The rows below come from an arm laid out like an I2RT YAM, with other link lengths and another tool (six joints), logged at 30 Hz.
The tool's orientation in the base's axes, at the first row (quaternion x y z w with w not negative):
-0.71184 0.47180 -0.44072 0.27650
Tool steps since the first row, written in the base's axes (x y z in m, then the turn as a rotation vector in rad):
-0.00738 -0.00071 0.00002 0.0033 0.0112 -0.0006
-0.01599 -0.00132 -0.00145 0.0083 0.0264 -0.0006
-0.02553 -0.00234 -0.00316 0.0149 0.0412 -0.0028
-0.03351 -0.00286 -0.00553 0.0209 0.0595 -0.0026
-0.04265 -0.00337 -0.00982 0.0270 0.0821 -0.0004
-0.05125 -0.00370 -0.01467 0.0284 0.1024 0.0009
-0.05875 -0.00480 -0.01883 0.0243 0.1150 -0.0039
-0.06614 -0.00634 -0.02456 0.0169 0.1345 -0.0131
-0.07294 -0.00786 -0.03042 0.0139 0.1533 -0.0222
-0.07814 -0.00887 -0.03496 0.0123 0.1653 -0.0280
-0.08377 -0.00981 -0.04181 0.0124 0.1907 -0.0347
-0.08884 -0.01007 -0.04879 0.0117 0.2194 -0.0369
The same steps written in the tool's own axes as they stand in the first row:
-0.00057 0.00343 -0.00655 -0.0099 -0.0054 0.0030
-0.00198 0.00855 -0.01351 -0.0230 -0.0137 0.0071
-0.00326 0.01442 -0.02118 -0.0363 -0.0207 0.0136
-0.00498 0.01997 -0.02717 -0.0519 -0.0308 0.0184
-0.00761 0.02756 -0.03331 -0.0708 -0.0442 0.0223
-0.01052 0.03530 -0.03872 -0.0887 -0.0540 0.0225
-0.01228 0.04232 -0.04345 -0.1027 -0.0535 0.0208
-0.01420 0.05074 -0.04735 -0.1251 -0.0507 0.0180
-0.01609 0.05900 -0.05067 -0.1462 -0.0496 0.0191
-0.01769 0.06531 -0.05319 -0.1595 -0.0490 0.0201
-0.02028 0.07364 -0.05502 -0.1852 -0.0539 0.0227
-0.02344 0.08156 -0.05632 -0.2124 -0.0633 0.0224

